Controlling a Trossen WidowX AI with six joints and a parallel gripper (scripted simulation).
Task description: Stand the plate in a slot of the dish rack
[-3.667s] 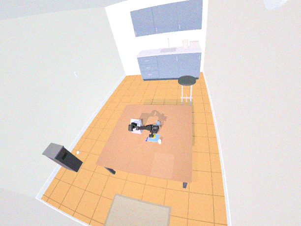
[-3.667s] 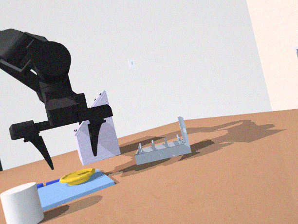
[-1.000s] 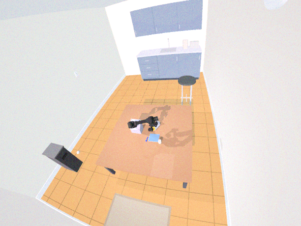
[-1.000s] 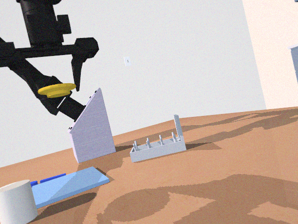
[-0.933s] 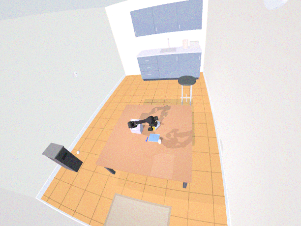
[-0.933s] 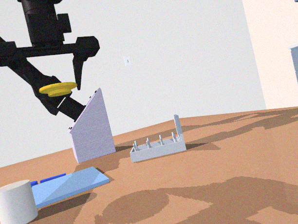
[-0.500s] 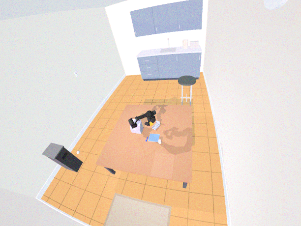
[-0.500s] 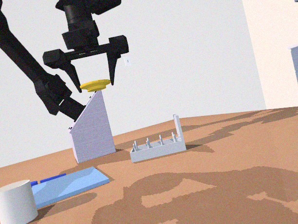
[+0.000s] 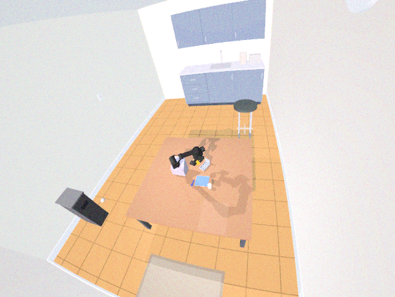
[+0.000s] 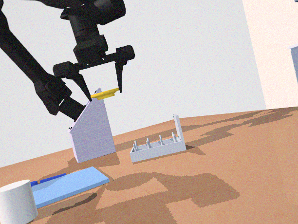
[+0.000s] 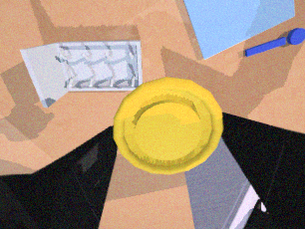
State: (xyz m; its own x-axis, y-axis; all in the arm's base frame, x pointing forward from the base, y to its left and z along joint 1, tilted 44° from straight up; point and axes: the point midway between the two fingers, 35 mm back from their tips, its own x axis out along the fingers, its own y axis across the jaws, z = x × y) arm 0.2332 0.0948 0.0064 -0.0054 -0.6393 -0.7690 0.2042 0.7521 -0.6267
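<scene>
My gripper tip is 140 mm above the grey dish rack, 90 mm to the right of it and 40 mm short of it. The rest, counted from my gripper tip: light blue board (160 mm below, 120 mm to the right, 80 mm ahead); then yellow plate (10 mm above); then dark blue spoon (180 mm to the right, 160 mm below, 20 mm behind).
</scene>
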